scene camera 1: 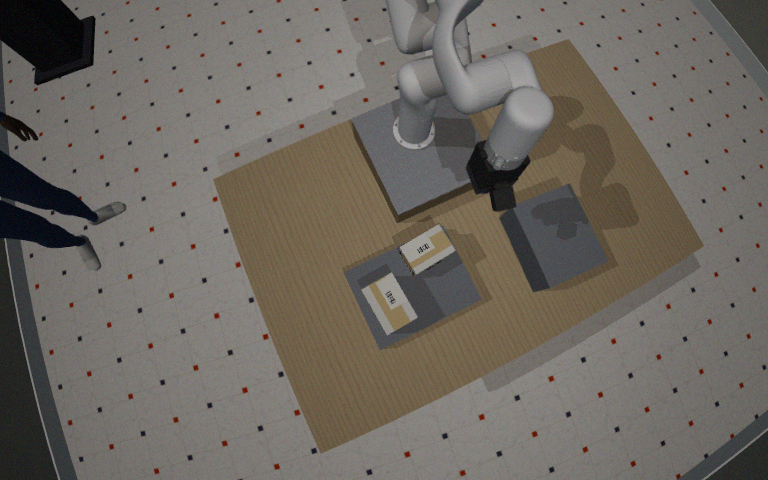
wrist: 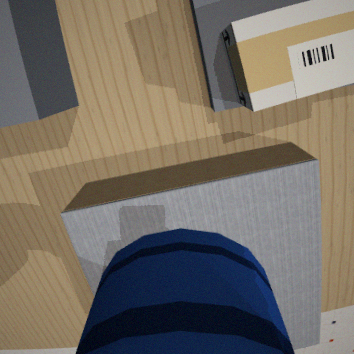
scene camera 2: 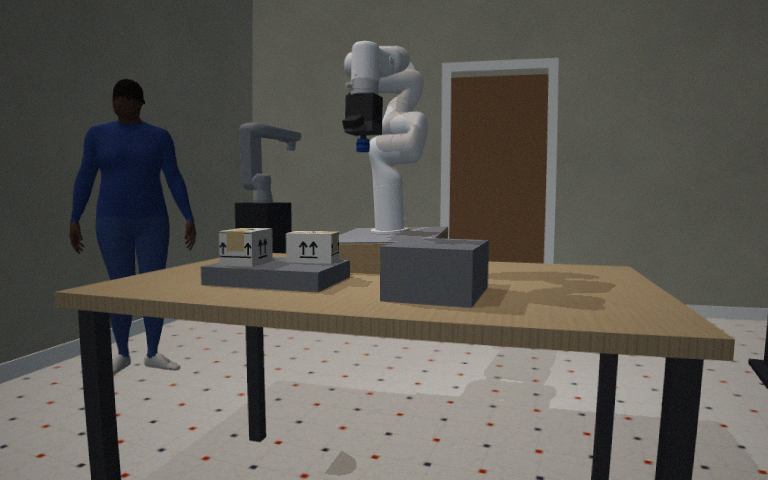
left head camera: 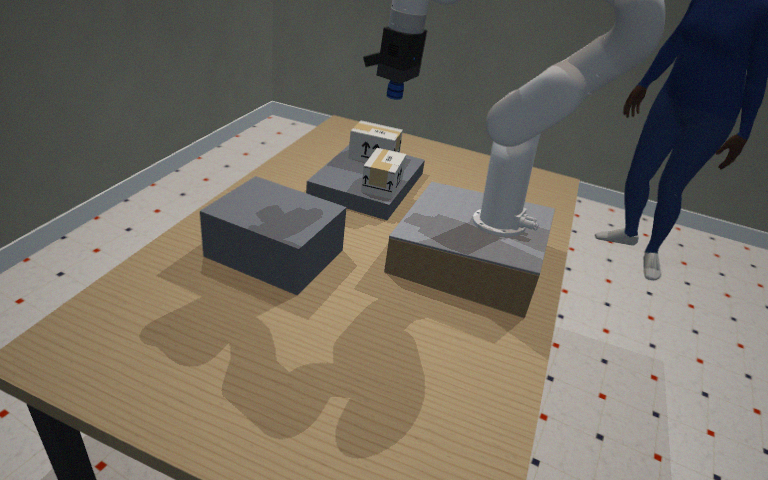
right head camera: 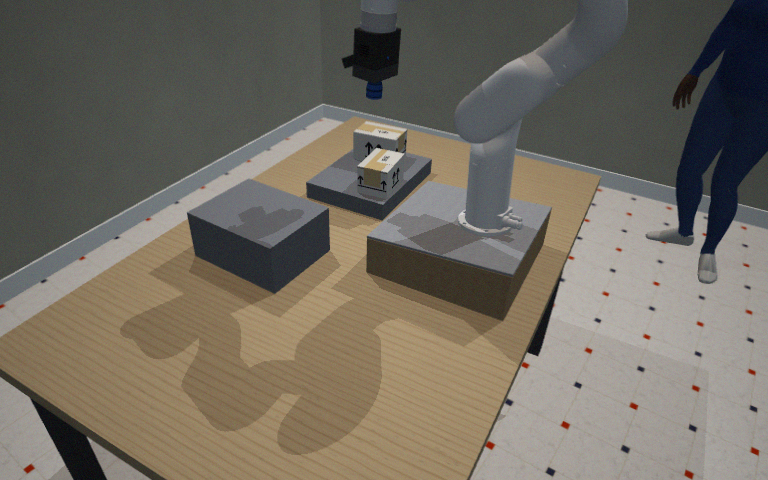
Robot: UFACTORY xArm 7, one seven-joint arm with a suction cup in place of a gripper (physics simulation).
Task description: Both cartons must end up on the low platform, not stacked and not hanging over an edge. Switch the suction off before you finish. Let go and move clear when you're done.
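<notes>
A white and tan carton stands upright on the low grey platform, close to its edge on the robot base's side; its exact margin there is hard to tell. The other carton stands upright on the platform's far part, inside the edges in scene camera 1. The cartons are apart, not stacked. My blue suction cup hangs high, away from both, with nothing attached; the wrist hides it in scene camera 1.
A taller dark grey block stands beside the platform. The robot's base box stands behind. A person in blue stands beyond the table.
</notes>
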